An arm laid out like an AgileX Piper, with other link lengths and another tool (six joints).
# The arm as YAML. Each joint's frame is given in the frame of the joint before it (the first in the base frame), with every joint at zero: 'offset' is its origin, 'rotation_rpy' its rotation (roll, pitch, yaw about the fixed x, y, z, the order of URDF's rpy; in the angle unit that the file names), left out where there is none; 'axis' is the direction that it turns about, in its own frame. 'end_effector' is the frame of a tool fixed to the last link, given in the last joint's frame.
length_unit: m
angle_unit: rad
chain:
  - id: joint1
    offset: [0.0, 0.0, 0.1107]
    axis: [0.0, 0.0, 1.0]
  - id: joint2
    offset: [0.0, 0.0, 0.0]
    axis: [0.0, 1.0, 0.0]
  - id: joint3
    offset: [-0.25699, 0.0, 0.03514]
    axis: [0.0, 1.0, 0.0]
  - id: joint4
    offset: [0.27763, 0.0, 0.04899]
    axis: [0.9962, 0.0, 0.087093]
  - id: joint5
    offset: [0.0, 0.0, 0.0]
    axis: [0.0, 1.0, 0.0]
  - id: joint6
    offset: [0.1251, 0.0, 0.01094]
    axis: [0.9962, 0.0, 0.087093]
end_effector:
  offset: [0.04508, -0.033, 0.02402]
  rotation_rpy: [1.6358, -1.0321, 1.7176]
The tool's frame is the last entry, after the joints.
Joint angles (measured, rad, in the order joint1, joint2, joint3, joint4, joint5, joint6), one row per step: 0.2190, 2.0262, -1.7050, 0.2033, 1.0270, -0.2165; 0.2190, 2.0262, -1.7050, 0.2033, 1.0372, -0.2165; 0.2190, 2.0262, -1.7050, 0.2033, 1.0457, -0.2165; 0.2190, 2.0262, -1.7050, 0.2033, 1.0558, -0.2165; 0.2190, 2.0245, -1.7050, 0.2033, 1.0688, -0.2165; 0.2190, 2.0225, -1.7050, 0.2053, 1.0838, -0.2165; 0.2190, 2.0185, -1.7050, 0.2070, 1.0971, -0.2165; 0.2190, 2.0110, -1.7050, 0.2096, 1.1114, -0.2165; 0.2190, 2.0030, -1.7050, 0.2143, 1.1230, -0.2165; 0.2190, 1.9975, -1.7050, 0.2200, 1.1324, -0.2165; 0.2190, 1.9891, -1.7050, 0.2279, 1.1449, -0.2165; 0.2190, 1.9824, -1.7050, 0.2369, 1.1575, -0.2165; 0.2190, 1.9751, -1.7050, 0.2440, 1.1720, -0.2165; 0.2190, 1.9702, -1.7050, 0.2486, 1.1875, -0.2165; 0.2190, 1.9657, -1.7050, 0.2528, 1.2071, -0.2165
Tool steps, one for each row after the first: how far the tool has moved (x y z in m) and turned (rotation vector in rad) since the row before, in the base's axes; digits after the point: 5 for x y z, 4 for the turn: -0.00160, -0.00012, -0.00076, -0.0017, 0.0099, 0.0020; -0.00134, -0.00011, -0.00062, -0.0014, 0.0082, 0.0017; -0.00160, -0.00013, -0.00073, -0.0017, 0.0098, 0.0020; -0.00209, -0.00018, -0.00007, -0.0018, 0.0109, 0.0026; -0.00249, 0.00007, -0.00004, -0.0002, 0.0130, 0.0025; -0.00224, 0.00004, 0.00108, 0.0003, 0.0093, 0.0023; -0.00250, 0.00014, 0.00273, 0.0017, 0.0070, 0.0023; -0.00216, 0.00047, 0.00315, 0.0043, 0.0044, 0.0014; -0.00181, 0.00066, 0.00209, 0.0051, 0.0049, 0.0008; -0.00247, 0.00092, 0.00330, 0.0073, 0.0055, 0.0011; -0.00250, 0.00110, 0.00249, 0.0080, 0.0075, 0.0011; -0.00279, 0.00080, 0.00266, 0.0060, 0.0083, 0.0021; -0.00283, 0.00044, 0.00145, 0.0029, 0.0110, 0.0029; -0.00350, 0.00032, 0.00104, 0.0017, 0.0152, 0.0041
